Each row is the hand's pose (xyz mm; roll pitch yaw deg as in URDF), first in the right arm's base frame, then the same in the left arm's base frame.
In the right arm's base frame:
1: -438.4 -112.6 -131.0 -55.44 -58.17 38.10
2: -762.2 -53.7 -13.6 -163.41 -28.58 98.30
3: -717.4 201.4 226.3 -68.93 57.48 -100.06
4: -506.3 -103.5 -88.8 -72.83 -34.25 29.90
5: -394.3 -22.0 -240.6 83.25 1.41 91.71
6: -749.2 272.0 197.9 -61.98 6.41 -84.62
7: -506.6 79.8 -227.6 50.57 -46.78 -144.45
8: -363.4 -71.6 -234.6 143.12 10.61 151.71
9: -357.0 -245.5 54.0 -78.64 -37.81 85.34
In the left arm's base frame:
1: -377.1 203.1 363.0 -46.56 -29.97 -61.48
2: -270.8 436.8 600.0 -133.76 -18.57 -7.03
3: 13.2 284.3 744.0 -99.70 36.92 143.55
4: -355.3 244.1 428.7 -69.01 -5.61 -64.65
5: -309.2 212.9 230.9 110.70 10.89 1.51
6: 81.2 324.8 720.5 -89.55 -2.26 -178.84
7: -196.6 305.6 274.1 26.91 -73.65 143.52
8: -359.9 183.3 231.3 165.15 -8.15 58.99
9: -486.6 47.8 512.6 -51.03 -21.45 -21.86

